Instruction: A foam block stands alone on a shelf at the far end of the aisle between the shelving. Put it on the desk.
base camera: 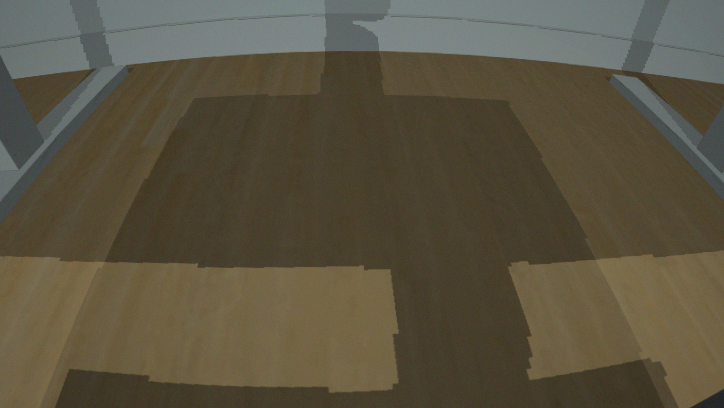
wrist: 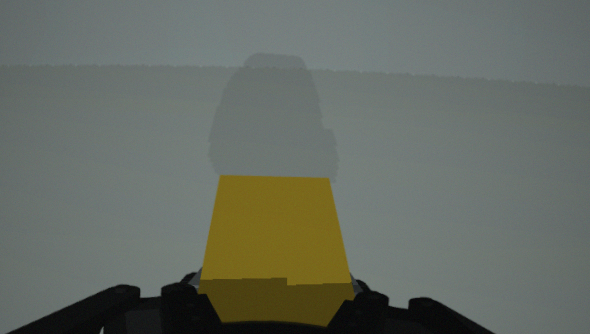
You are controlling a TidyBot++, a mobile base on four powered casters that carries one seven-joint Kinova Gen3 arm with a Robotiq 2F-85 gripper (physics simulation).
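Frame: origin at the arm's base, x right, y ahead, z up, level; millimetres.
Seen in the pictures: gripper, fingertip midpoint: [wrist: 275,286].
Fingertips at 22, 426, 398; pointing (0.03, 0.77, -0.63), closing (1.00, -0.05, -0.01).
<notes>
A point is followed by its place in that frame, as x, y, z.
The foam block [wrist: 275,230] {22, 434, 432} is yellow and sits between the two black fingers at the bottom middle of the wrist view. My gripper [wrist: 275,286] {22, 426, 398} is shut on it, one finger at each side. The block's far end sticks out beyond the fingertips, in front of a plain pale grey surface with a soft shadow on it. The block and the gripper do not show in the base camera view. I cannot make out a desk top in either view.
In the base camera view, a pale grey wall [base camera: 227,38] {-282, 977, -353} crosses the far end of the wooden floor [base camera: 253,324] {-96, 295, -396}. Low grey rails with uprights stand at the left [base camera: 65,126] and right [base camera: 663,121]. A broad dark shadow lies on the floor between them.
</notes>
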